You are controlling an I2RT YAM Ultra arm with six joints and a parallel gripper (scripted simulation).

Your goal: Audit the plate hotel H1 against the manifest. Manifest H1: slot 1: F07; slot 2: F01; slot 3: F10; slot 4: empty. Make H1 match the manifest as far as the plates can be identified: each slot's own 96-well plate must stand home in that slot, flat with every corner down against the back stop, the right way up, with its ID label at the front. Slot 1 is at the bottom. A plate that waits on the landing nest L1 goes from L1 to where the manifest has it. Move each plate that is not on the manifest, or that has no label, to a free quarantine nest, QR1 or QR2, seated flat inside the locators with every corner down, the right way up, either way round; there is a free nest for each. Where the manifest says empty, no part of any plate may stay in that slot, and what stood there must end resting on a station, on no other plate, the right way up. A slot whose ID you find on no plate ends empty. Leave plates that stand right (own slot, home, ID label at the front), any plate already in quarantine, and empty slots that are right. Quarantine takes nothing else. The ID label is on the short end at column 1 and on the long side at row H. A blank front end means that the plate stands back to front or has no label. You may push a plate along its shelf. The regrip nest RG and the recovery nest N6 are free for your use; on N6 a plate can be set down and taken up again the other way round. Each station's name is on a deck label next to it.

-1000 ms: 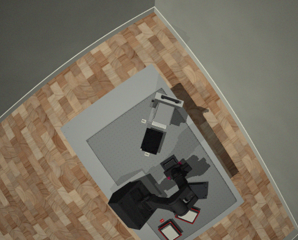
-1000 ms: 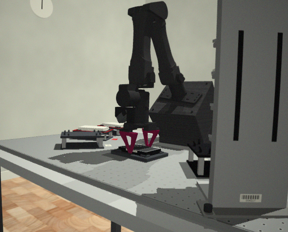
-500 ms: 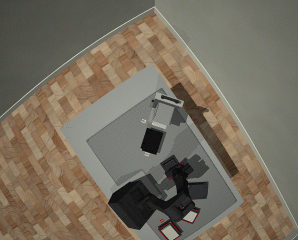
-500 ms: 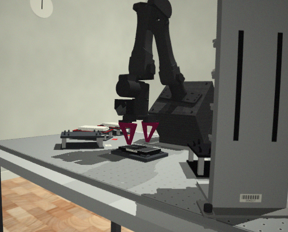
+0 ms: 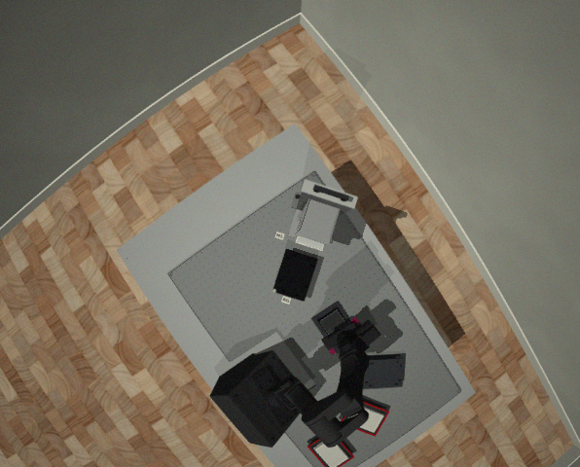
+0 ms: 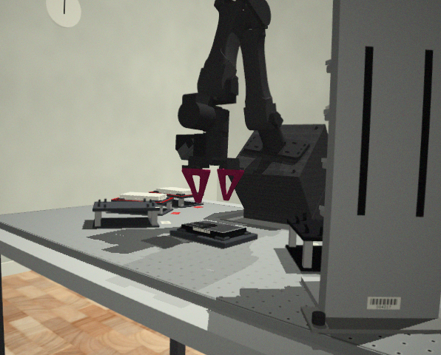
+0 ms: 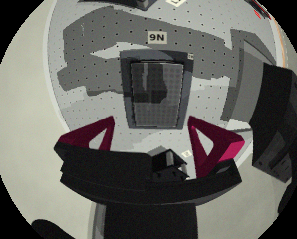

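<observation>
The dark 96-well plate lies 7 cm below my hand and 1 cm behind it. From my hand the other things lie so: N6 deck label: 11 cm to the right, 9 cm below, 1 cm ahead; H1 deck label: 41 cm to the left, 9 cm below, 6 cm behind; grey hotel back wall: 44 cm to the left, 11 cm above, 10 cm ahead.
</observation>
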